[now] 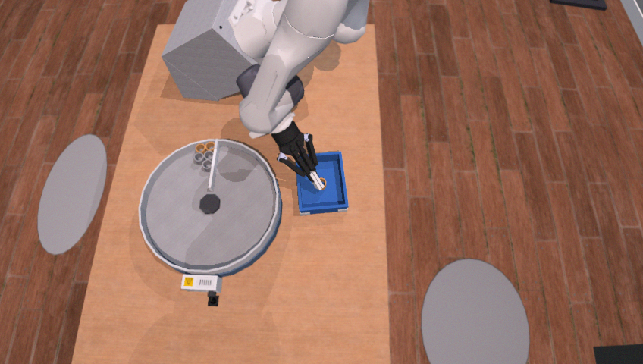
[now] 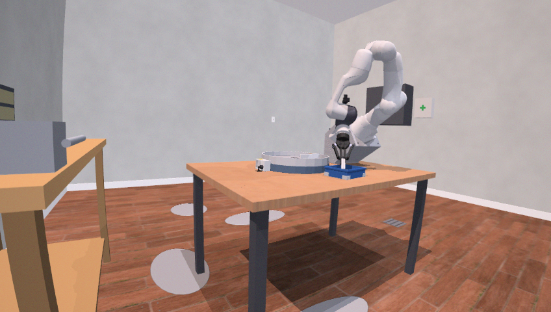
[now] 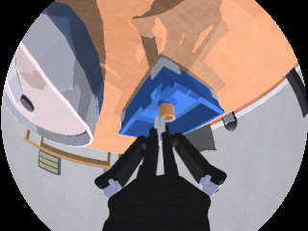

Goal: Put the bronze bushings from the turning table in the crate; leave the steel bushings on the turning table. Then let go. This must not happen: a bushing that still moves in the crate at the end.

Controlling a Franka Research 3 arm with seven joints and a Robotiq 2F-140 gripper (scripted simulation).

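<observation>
Right now my hand is 2 cm to the right of the blue crate and 4 cm above it. Also, from my hand: round grey turning table: 11 cm ahead, 31 cm to the right, 1 cm below.
</observation>
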